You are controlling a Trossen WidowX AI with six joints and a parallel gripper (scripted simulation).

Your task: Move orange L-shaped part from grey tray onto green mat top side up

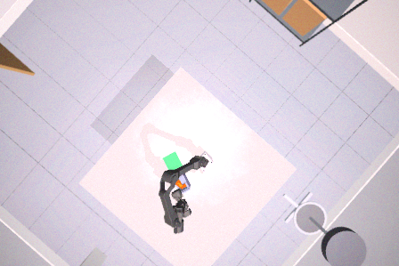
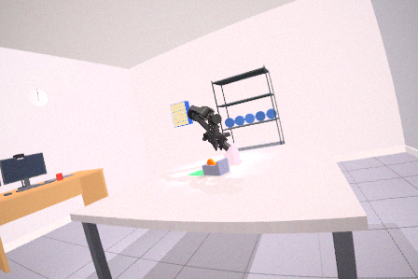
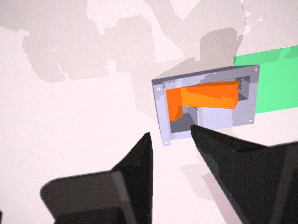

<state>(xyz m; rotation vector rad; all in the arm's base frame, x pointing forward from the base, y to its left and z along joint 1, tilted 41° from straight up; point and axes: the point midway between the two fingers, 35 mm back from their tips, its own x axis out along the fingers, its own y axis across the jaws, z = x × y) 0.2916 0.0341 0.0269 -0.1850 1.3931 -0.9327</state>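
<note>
My gripper tip is now 10 cm above the orange L-shaped part, 4 cm to the left of it and 3 cm past it. Round my gripper tip: green mat 20 cm to the right, 16 cm below, 11 cm behind.
</note>
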